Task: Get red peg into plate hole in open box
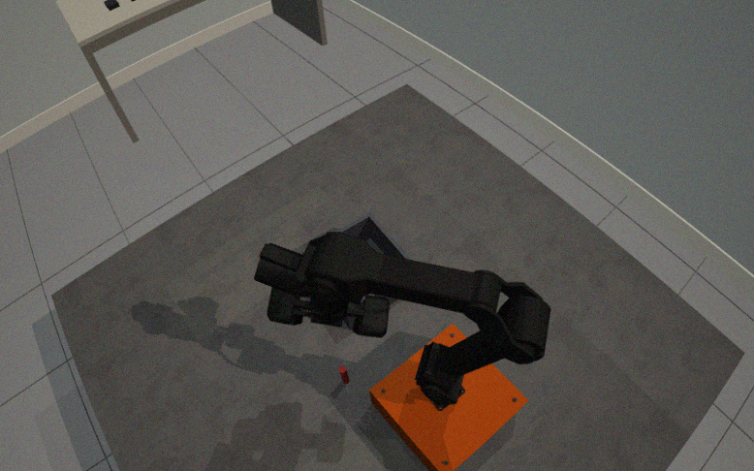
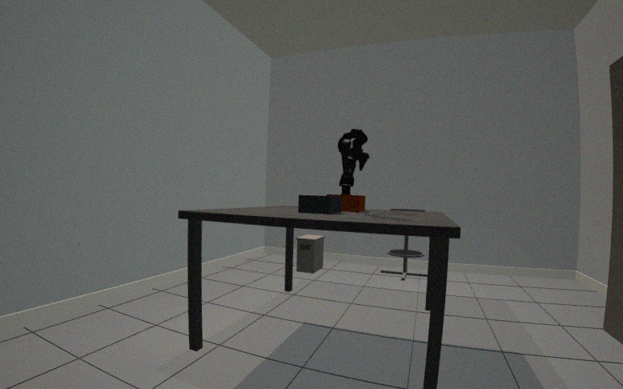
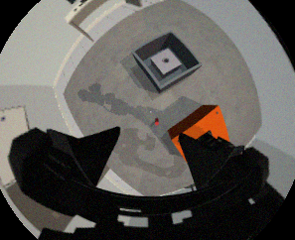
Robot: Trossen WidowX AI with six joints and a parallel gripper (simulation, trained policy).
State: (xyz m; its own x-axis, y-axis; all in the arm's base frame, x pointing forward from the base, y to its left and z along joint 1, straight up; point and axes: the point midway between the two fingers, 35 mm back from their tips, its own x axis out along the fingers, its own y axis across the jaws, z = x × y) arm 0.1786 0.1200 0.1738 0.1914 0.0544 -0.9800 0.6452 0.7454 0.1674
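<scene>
My gripper tip is now 210 mm above the red peg, 30 mm past it and 10 mm to the right of it. Round my gripper tip: dark box: 220 mm below, 160 mm to the right, 160 mm ahead.
</scene>
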